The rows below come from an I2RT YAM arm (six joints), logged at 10 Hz.
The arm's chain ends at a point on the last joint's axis. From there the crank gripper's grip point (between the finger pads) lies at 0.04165 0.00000 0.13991 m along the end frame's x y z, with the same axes.
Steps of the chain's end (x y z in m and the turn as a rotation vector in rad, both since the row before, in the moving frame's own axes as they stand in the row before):
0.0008 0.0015 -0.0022 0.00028 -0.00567 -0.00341
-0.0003 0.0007 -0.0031 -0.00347 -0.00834 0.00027
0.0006 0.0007 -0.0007 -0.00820 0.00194 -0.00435
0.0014 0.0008 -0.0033 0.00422 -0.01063 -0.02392
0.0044 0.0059 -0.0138 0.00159 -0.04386 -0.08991
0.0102 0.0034 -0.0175 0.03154 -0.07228 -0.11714
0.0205 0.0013 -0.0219 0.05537 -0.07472 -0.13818
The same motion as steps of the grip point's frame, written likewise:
0.0000 0.0013 -0.0020 0.00028 -0.00567 -0.00341
-0.0015 0.0012 -0.0028 -0.00347 -0.00834 0.00027
0.0009 0.0017 -0.0008 -0.00820 0.00194 -0.00435
-0.0001 -0.0008 -0.0029 0.00422 -0.01063 -0.02392
-0.0019 0.0022 -0.0121 0.00159 -0.04386 -0.08991
-0.0005 -0.0053 -0.0150 0.03154 -0.07228 -0.11714
0.0090 -0.0115 -0.0196 0.05537 -0.07472 -0.13818

